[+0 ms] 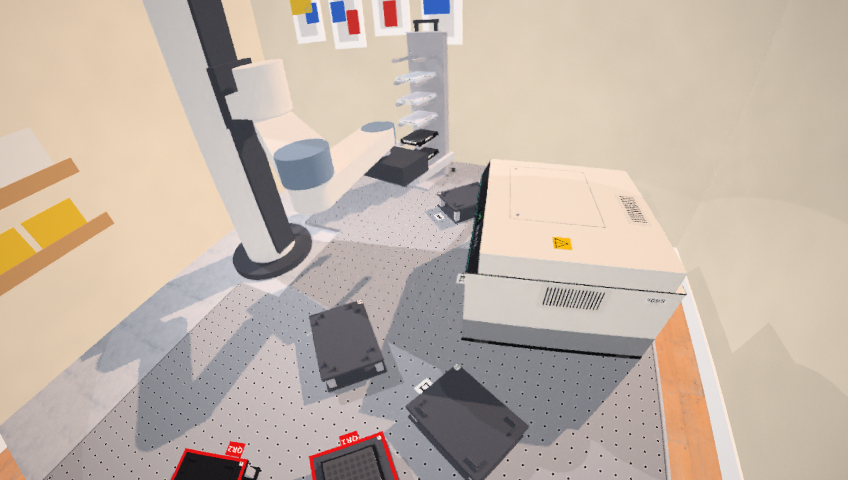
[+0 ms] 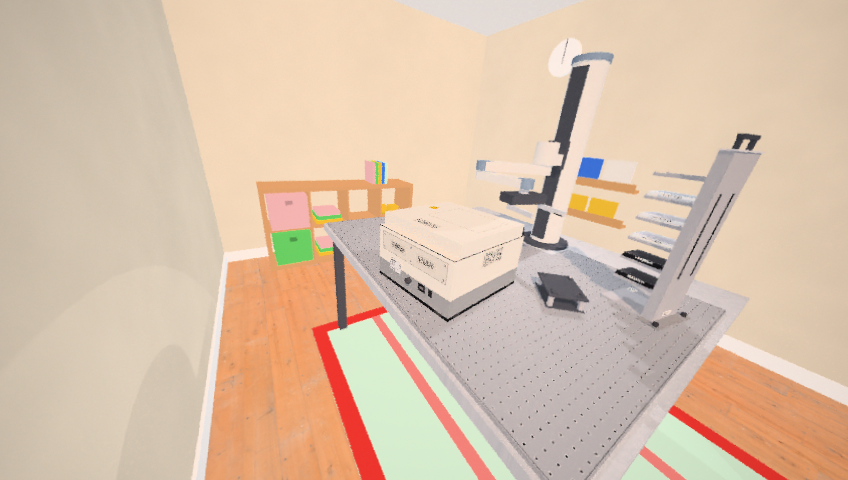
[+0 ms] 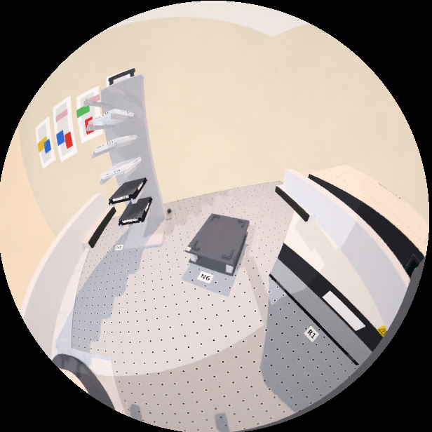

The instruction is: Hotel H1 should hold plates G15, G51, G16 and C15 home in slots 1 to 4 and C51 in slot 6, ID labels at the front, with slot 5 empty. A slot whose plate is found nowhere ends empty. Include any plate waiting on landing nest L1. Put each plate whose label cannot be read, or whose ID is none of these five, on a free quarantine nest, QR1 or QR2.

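Places are measured from the arm's base along level axes (x left, y back, z up), in centimetres.
Pixels of known places: gripper, fingertip midpoint: [image 1: 424, 149] [image 2: 549, 215]; arm's base, link origin: [image 1: 273, 251] [image 2: 543, 241].
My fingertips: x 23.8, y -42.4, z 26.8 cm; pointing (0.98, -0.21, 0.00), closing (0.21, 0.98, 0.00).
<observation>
For each thing: its top centre in the pictures, then the offset to it from my fingertips. "spot": a spot on its surface instead.
- Landing nest L1, top centre: [image 1: 466, 415] dz -20.0, dx -51.9, dy -26.8 cm
- Nest QR1, surface spot: [image 1: 389, 453] spot: dz -20.5, dx -61.6, dy -17.6 cm
- dark welled plate, surface spot: [image 1: 351, 466] spot: dz -19.1, dx -65.8, dy -13.6 cm
- Nest QR2, surface spot: [image 1: 214, 455] spot: dz -20.5, dx -74.4, dy +8.3 cm
- Nest N6, top centre: [image 1: 467, 193] [image 2: 561, 283] dz -20.0, dx +15.1, dy -7.9 cm
- large white instrument, top centre: [image 1: 570, 202] [image 2: 453, 217] dz -1.1, dx -13.6, dy -36.5 cm
- dark nest, top centre: [image 1: 342, 333] dz -19.6, dx -45.0, dy +0.7 cm
Hotel H1 [image 1: 439, 107] [image 2: 696, 237] [image 3: 150, 175] stands at the table's end. Dark plates sit in slot 1 [image 3: 135, 212] and slot 2 [image 3: 128, 191]; I cannot read their labels. Pale plates sit in slot 3 [image 3: 121, 170], apparently labelled G16, slot 4 [image 3: 115, 145], label unclear, and slot 5 [image 3: 111, 119], apparently labelled C51. The top shelf, slot 6 [image 1: 414, 58] [image 2: 679, 175], shows no plate. My gripper [image 2: 547, 214] [image 3: 191, 186] is open and empty, apart from the hotel. Landing nest L1 [image 1: 467, 422] shows no plate. Nest QR1 [image 1: 389, 453] bears a dark welled plate [image 1: 351, 466]. Nest QR2 [image 1: 214, 455] is cut off; its contents are unclear.
Nest N6 [image 1: 461, 199] [image 2: 562, 290] [image 3: 220, 237] stands between the hotel and the large white instrument [image 1: 571, 237] [image 2: 446, 261], marked R1 in front. Another dark nest [image 1: 348, 344] stands beside L1. The arm's column [image 1: 223, 148] [image 2: 571, 148] rises at the table's side.
</observation>
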